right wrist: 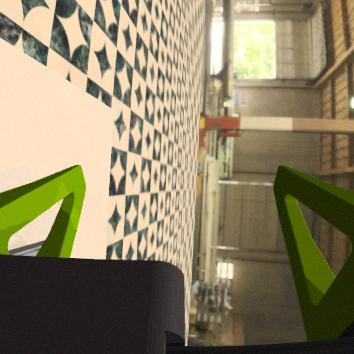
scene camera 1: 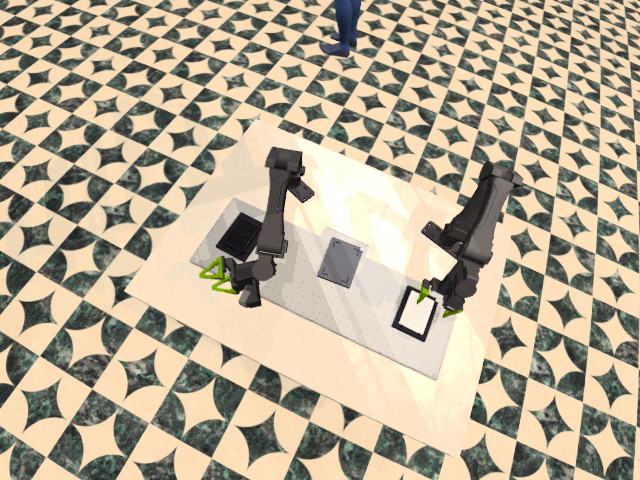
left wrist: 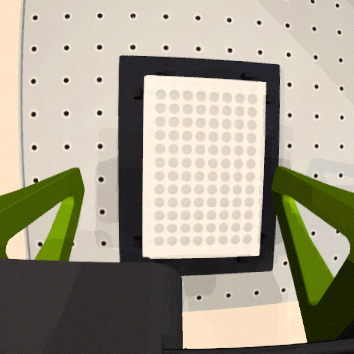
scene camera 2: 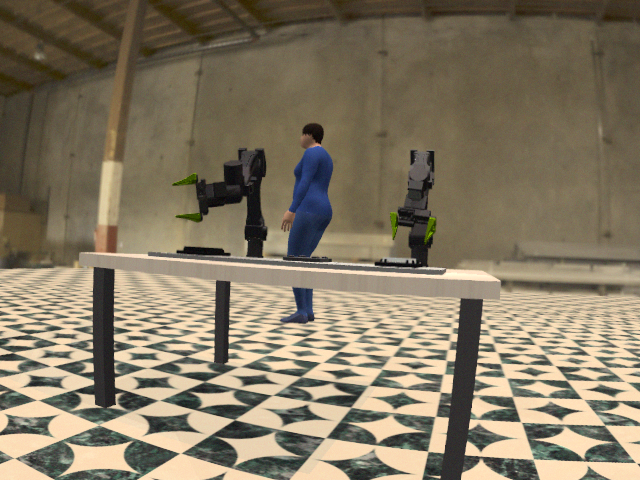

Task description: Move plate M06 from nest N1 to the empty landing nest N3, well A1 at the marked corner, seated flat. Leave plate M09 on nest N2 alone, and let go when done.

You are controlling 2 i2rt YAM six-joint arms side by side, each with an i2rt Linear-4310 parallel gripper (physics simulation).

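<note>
A white well plate [scene camera 1: 417,312] [scene camera 2: 400,260] [left wrist: 202,167] lies in a black nest [scene camera 1: 409,332] [left wrist: 131,150] at the right of scene camera 1. It looks level; full seating is unclear. The dark grey middle nest [scene camera 1: 341,261] [scene camera 2: 307,258] has corner marks and no plate. A black plate [scene camera 1: 240,234] [scene camera 2: 204,250] sits at the board's left end. No labels are readable. My left gripper [scene camera 1: 432,308] [scene camera 2: 410,240] [left wrist: 177,177] is open and empty above the white plate, pointing down. My right gripper [scene camera 1: 206,281] [scene camera 2: 174,200] [right wrist: 179,175] is open and empty, held sideways high beside the black plate.
The nests stand on a perforated grey board [scene camera 1: 382,335] [left wrist: 65,130] on a pale table [scene camera 1: 330,356] [scene camera 2: 330,277]. My right forearm passes over the board between the black plate and the middle nest. A person in blue [scene camera 1: 347,23] [scene camera 2: 312,191] stands beyond the table.
</note>
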